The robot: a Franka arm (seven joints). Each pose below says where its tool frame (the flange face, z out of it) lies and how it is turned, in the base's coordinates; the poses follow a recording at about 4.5 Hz.
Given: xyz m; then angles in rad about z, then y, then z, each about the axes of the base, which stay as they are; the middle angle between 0 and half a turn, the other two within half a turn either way.
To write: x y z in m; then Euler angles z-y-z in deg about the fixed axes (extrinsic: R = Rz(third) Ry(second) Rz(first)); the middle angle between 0 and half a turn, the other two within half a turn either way. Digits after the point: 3 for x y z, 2 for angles.
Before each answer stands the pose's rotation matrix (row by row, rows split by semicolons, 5 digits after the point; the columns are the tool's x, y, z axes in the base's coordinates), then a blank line. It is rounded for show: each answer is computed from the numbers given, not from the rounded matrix.
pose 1, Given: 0.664 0.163 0.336 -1.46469 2.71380 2.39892
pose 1, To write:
0.74344 0.59489 -0.30561; 0.66735 -0.68987 0.28056; -0.04394 -0.41253 -0.90988

0.664 0.163 0.336 -83.92 155.49 137.45
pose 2, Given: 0.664 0.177 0.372 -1.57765 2.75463 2.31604
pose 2, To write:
0.73060 0.63303 -0.25592; 0.68280 -0.67592 0.27734; 0.00259 -0.37737 -0.92606

0.664 0.177 0.372 -90.39 157.83 132.70
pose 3, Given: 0.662 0.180 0.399 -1.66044 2.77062 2.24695
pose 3, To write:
0.72464 0.65071 -0.22687; 0.68836 -0.66798 0.28276; 0.03245 -0.36107 -0.93198

0.662 0.180 0.399 -95.14 158.74 128.74
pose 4, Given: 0.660 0.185 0.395 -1.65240 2.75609 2.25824
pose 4, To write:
0.72237 0.64904 -0.23861; 0.69083 -0.66204 0.29062; 0.03065 -0.37477 -0.92661

0.660 0.185 0.395 -94.68 157.91 129.39
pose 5, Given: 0.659 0.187 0.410 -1.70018 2.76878 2.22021
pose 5, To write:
0.71712 0.66123 -0.22026; 0.69537 -0.65751 0.29009; 0.04699 -0.36119 -0.93131

0.659 0.187 0.410 -97.41 158.64 127.21
